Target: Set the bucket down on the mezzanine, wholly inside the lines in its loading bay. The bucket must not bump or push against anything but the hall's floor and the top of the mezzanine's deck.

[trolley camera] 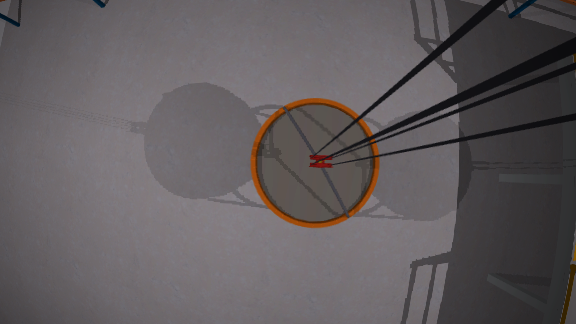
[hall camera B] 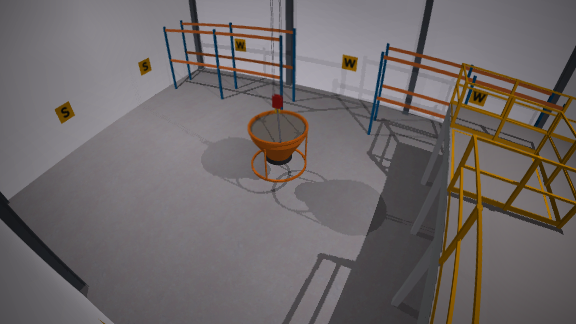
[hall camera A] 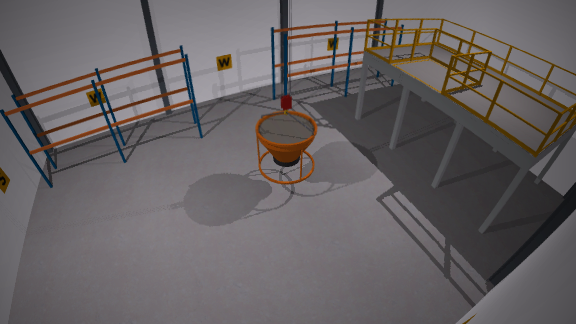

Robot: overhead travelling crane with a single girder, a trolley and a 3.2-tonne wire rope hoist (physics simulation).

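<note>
The orange bucket (hall camera A: 286, 151) (hall camera B: 278, 150) (trolley camera: 300, 192), filled with grey material, hangs upright above the floor, its round foot ring apart from its shadows. My gripper, the hook under the red block (hall camera A: 285, 111) (hall camera B: 277, 108) (trolley camera: 320, 161), is shut on the bucket's thin bail, over the bucket's middle. The grey mezzanine (hall camera A: 462, 116) (hall camera B: 520, 270) stands to the right of the bucket, which hangs lower than its deck. Yellow lines of the loading bay (hall camera A: 412, 61) show on the deck, partly behind railings. The bay does not show in the trolley camera.
Yellow railings (hall camera A: 495, 100) (hall camera B: 478, 205) edge the deck, with a yellow cage-like frame (hall camera A: 452, 72) beside the bay. Grey columns (hall camera A: 446, 155) carry the deck. Blue and orange racks (hall camera A: 107, 112) (hall camera B: 218, 65) stand along the far wall. Hoist ropes (trolley camera: 425, 65) run up from the block.
</note>
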